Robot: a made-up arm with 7 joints. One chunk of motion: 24 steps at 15 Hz.
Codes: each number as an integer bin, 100 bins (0 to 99) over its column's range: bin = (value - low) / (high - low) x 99, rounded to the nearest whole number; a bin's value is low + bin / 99 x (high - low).
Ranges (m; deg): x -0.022..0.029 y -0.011..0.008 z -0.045..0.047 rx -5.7..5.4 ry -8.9..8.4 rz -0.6..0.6
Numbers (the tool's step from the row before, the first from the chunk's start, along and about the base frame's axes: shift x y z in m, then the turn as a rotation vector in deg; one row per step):
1: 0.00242 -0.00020 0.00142 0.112 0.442 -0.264
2: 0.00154 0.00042 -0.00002 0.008 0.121 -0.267
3: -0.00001 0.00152 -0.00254 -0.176 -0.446 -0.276
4: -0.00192 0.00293 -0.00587 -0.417 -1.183 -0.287
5: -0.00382 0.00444 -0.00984 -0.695 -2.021 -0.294
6: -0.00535 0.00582 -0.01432 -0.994 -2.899 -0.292
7: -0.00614 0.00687 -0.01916 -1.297 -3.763 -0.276
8: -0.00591 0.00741 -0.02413 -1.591 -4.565 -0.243
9: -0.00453 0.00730 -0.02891 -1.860 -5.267 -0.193
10: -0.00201 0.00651 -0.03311 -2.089 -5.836 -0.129
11: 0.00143 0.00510 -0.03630 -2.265 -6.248 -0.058
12: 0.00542 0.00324 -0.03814 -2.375 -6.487 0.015
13: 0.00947 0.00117 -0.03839 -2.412 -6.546 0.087
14: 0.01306 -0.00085 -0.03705 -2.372 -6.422 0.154
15: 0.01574 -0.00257 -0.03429 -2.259 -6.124 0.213
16: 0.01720 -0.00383 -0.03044 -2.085 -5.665 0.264
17: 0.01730 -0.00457 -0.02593 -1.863 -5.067 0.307
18: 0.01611 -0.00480 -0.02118 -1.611 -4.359 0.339
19: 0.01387 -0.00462 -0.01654 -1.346 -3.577 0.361
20: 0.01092 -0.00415 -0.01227 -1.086 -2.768 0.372
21: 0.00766 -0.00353 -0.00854 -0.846 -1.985 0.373
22: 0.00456 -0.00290 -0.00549 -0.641 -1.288 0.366
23: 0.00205 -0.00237 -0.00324 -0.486 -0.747 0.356
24: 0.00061 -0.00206 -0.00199 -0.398 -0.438 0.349
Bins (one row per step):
1: 47 56 50 52 53 28
2: 46 60 48 51 52 27
3: 43 65 46 49 48 27
4: 39 73 42 47 44 26
5: 35 80 38 45 39 25
6: 32 88 33 42 34 25
7: 31 93 28 39 29 27
8: 31 96 22 37 25 29
9: 34 95 17 34 21 34
10: 39 91 13 32 18 39
11: 45 84 9 31 15 45
12: 53 74 7 30 14 51
13: 61 63 7 29 13 57
14: 68 53 9 30 14 62
15: 73 44 12 31 16 67
16: 76 37 16 32 19 71
17: 76 34 21 34 22 75
18: 74 32 26 36 26 77
19: 70 33 31 39 30 79
20: 64 36 35 41 35 80
21: 58 39 39 43 40 80
22: 52 42 43 45 44 80
23: 47 45 45 47 47 79
24: 44 47 46 47 48 78

